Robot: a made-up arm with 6 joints.
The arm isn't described. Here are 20 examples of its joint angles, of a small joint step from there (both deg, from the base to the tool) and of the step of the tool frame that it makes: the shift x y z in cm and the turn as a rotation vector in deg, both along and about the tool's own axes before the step.
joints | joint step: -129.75 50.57 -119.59 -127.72 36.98 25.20 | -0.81 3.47 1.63 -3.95 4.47 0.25
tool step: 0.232 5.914 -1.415 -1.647 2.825 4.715
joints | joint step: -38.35 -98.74 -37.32 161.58 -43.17 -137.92 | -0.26 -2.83 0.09 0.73 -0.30 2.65
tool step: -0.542 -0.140 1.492 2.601 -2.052 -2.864
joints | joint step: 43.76 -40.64 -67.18 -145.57 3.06 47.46 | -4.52 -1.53 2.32 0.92 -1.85 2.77
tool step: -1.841 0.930 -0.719 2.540 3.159 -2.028
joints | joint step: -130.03 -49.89 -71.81 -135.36 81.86 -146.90 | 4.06 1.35 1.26 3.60 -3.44 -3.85
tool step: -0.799 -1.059 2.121 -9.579 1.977 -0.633
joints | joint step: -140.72 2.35 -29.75 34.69 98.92 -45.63 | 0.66 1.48 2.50 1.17 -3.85 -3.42
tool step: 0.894 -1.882 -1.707 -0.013 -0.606 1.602
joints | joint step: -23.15 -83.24 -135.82 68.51 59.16 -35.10 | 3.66 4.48 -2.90 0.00 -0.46 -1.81
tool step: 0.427 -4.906 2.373 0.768 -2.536 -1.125
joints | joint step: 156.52 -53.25 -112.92 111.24 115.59 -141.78 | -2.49 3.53 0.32 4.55 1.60 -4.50
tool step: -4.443 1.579 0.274 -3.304 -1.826 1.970
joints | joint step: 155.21 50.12 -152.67 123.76 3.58 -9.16 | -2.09 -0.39 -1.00 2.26 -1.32 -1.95
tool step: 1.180 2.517 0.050 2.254 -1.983 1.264
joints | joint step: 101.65 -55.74 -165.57 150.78 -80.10 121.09 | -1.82 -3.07 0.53 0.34 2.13 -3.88
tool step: -0.975 0.678 3.835 -5.345 -2.033 2.853
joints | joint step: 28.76 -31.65 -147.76 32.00 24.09 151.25 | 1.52 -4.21 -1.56 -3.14 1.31 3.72
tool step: -6.704 -0.994 2.907 -0.530 3.850 -1.836
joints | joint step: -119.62 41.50 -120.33 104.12 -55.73 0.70 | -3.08 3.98 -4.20 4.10 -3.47 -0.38
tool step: 1.529 -0.780 -3.354 -1.109 -7.307 -2.426
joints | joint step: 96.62 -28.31 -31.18 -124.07 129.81 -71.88 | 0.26 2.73 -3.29 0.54 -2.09 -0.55
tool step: -0.598 -1.716 0.131 -1.425 -1.547 0.176
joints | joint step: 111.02 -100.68 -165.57 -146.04 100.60 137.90 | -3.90 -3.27 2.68 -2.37 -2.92 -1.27
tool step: 3.536 4.643 1.436 4.665 2.569 -1.847
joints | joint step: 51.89 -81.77 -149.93 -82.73 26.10 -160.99 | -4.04 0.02 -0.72 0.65 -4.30 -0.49
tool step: -4.423 -2.432 2.431 -3.368 7.132 0.106
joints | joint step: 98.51 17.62 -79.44 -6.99 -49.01 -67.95 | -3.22 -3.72 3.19 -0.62 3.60 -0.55
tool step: -2.002 -2.616 1.022 0.823 4.373 1.765
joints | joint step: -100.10 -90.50 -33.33 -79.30 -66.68 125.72 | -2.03 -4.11 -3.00 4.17 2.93 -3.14
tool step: 0.356 4.507 -0.100 -0.452 -4.741 9.558
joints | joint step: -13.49 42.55 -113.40 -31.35 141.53 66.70 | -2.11 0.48 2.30 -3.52 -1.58 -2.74
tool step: 2.065 2.308 -1.130 -2.217 -1.186 0.053
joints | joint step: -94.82 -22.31 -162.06 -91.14 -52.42 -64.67 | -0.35 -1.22 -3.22 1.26 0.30 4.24
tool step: -2.805 -3.140 0.436 -1.478 2.578 -2.174
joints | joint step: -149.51 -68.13 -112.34 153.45 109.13 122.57 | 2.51 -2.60 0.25 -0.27 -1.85 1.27
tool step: -0.791 -3.136 -2.046 -1.481 1.118 -0.084
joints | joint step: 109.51 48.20 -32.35 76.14 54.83 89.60 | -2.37 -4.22 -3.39 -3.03 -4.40 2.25
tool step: -4.673 -1.102 2.189 3.634 5.847 4.532
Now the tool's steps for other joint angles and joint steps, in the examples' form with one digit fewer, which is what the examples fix.
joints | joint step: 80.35 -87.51 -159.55 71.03 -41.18 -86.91 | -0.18 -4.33 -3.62 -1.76 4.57 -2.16
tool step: 8.38 -0.73 2.09 3.75 -6.30 0.83
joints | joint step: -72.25 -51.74 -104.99 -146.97 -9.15 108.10 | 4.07 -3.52 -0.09 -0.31 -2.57 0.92
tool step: 1.57 -1.93 4.38 3.14 -3.53 -2.51
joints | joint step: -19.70 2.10 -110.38 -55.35 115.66 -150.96 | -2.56 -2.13 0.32 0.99 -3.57 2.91
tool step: -0.99 2.32 -1.46 -1.08 0.20 -6.12
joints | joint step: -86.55 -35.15 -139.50 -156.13 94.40 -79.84 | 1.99 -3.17 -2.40 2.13 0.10 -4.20
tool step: -0.02 0.47 -7.04 5.41 -1.78 4.06
